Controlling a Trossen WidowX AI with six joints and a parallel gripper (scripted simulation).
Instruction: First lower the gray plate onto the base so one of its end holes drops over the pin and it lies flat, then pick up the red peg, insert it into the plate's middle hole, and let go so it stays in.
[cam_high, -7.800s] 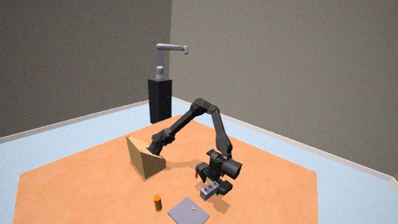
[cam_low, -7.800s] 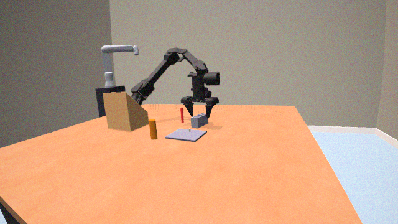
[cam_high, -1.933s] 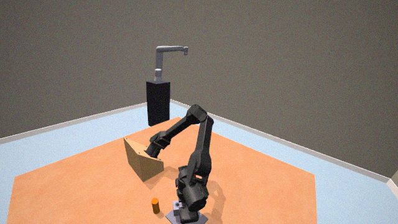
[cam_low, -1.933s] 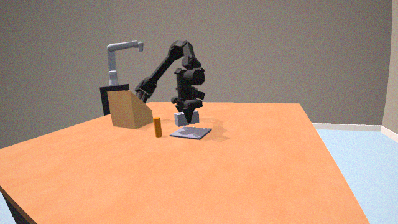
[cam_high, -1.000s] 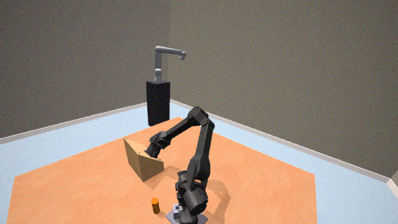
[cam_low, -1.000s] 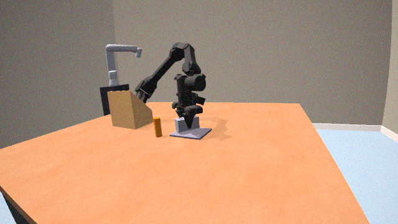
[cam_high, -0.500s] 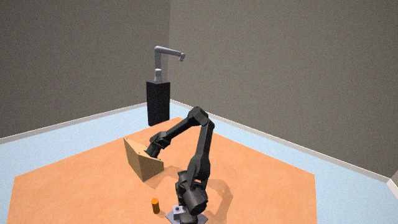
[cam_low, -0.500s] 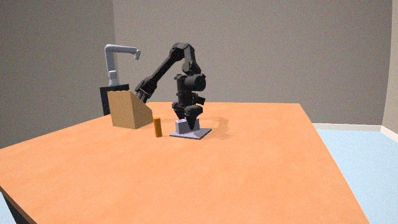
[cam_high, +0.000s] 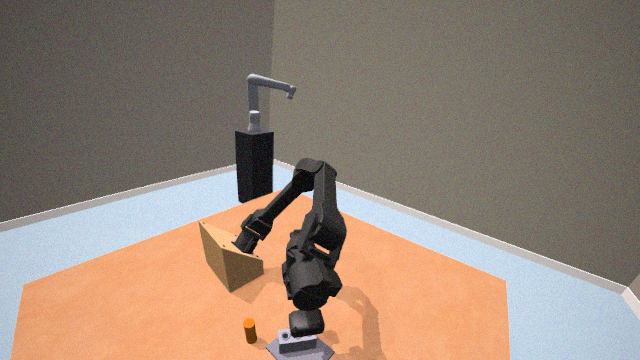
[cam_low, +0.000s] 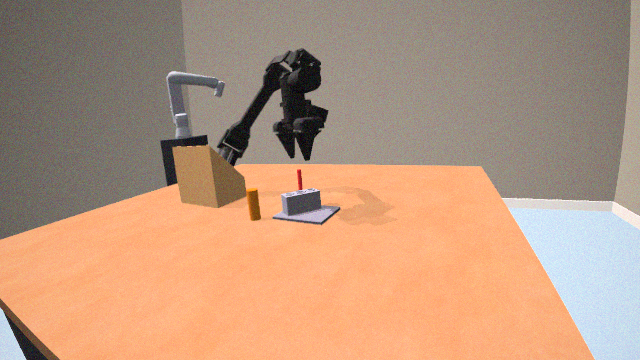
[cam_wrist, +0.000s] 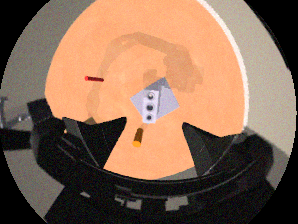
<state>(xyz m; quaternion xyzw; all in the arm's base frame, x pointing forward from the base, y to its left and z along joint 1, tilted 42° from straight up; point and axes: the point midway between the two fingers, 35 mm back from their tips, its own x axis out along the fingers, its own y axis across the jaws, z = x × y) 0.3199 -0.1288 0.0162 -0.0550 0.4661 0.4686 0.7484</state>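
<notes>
Now: gripper tip 100 mm past the red peg, 190 mm to the right of it and 110 mm above it. The rest, counted from my gripper tip: gray base (10 mm ahead, 10 mm to the left, 140 mm below); then orange cylinder (110 mm behind, 60 mm to the right, 110 mm below); then gray plate (10 mm behind, 10 mm to the left, 100 mm below).
</notes>
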